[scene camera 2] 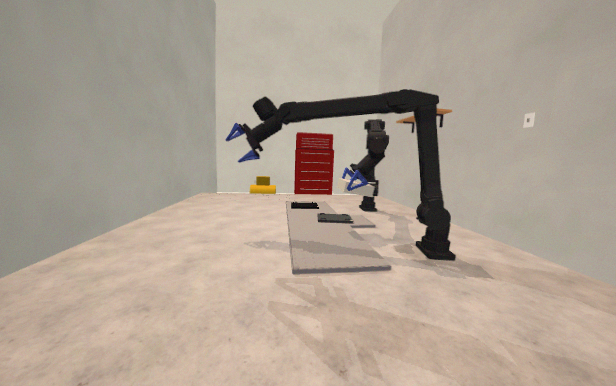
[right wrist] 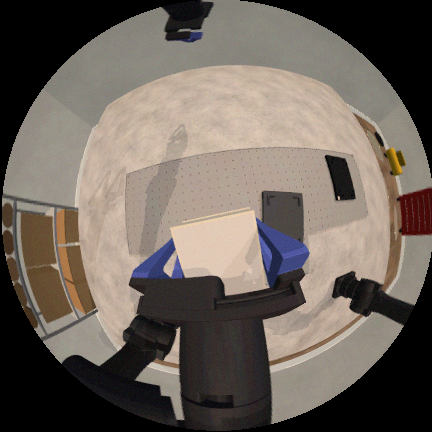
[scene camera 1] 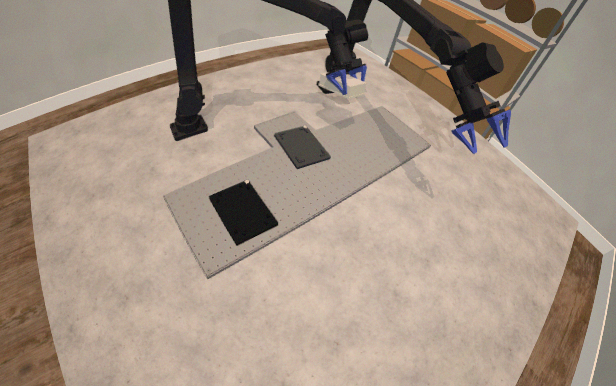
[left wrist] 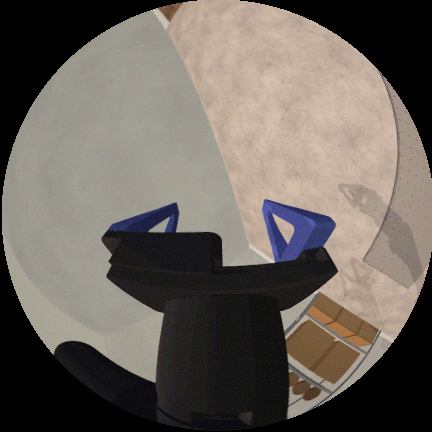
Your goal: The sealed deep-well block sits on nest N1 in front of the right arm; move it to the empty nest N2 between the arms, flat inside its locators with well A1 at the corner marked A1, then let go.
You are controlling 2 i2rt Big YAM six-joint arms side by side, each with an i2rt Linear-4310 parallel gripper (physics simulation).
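Where they show: left gripper, between the fingertips: (scene camera 2: pixel 232 151) (scene camera 1: pixel 489 150) (left wrist: pixel 219 205); right gripper, between the fingertips: (scene camera 2: pixel 343 187) (right wrist: pixel 215 226) (scene camera 1: pixel 353 92); left arm's base, origin of its link: (scene camera 2: pixel 433 252); right arm's base, origin of its link: (scene camera 2: pixel 367 209) (right wrist: pixel 342 283) (scene camera 1: pixel 188 129).
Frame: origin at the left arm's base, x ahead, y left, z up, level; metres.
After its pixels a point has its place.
The pale deep-well block (scene camera 1: pixel 357 90) {x 0.324, y -0.134, z 0.204 m} (scene camera 2: pixel 364 188) {x 0.234, y -0.117, z 0.194 m} (right wrist: pixel 220 250) {x 0.292, y -0.145, z 0.219 m} is between the blue fingers of my right gripper (scene camera 1: pixel 353 86) {x 0.313, y -0.136, z 0.191 m} (scene camera 2: pixel 349 181) {x 0.313, y -0.136, z 0.191 m} (right wrist: pixel 215 226) {x 0.313, y -0.136, z 0.191 m}, which is shut on it. They hang above the table, off the board, in front of the left arm's base in scene camera 1; the block looks slightly tilted in scene camera 2. The dark grey nest N2 (scene camera 1: pixel 302 146) {x 0.347, y -0.305, z 0.025 m} (scene camera 2: pixel 335 218) {x 0.334, y -0.276, z 0.025 m} (right wrist: pixel 283 215) {x 0.353, y -0.298, z 0.025 m} is empty, with a small pale mark at its upper edge. The black nest N1 (scene camera 1: pixel 243 212) {x 0.527, y -0.554, z 0.025 m} (scene camera 2: pixel 304 205) {x 0.515, y -0.529, z 0.025 m} (right wrist: pixel 341 177) {x 0.511, y -0.546, z 0.025 m} is empty. My left gripper (scene camera 1: pixel 490 148) {x 0.737, y -0.049, z 0.319 m} (scene camera 2: pixel 233 150) {x 0.737, y -0.049, z 0.319 m} (left wrist: pixel 219 205) {x 0.737, y -0.049, z 0.319 m} is open and empty, high up.
Both nests lie on a perforated grey board (scene camera 1: pixel 370 145) {x 0.394, y -0.060, z 0.013 m} (scene camera 2: pixel 330 250) {x 0.356, y 0.072, z 0.013 m} (right wrist: pixel 220 175) {x 0.448, y -0.122, z 0.013 m}. A small grey plate (scene camera 1: pixel 267 128) {x 0.218, y -0.377, z 0.013 m} (scene camera 2: pixel 364 221) {x 0.193, y -0.296, z 0.013 m} adjoins its rear edge. The right arm's base (scene camera 1: pixel 188 128) {x 0.160, y -0.637, z 0.035 m} stands behind the board at the left in scene camera 1. Shelving with boxes stands beyond the table.
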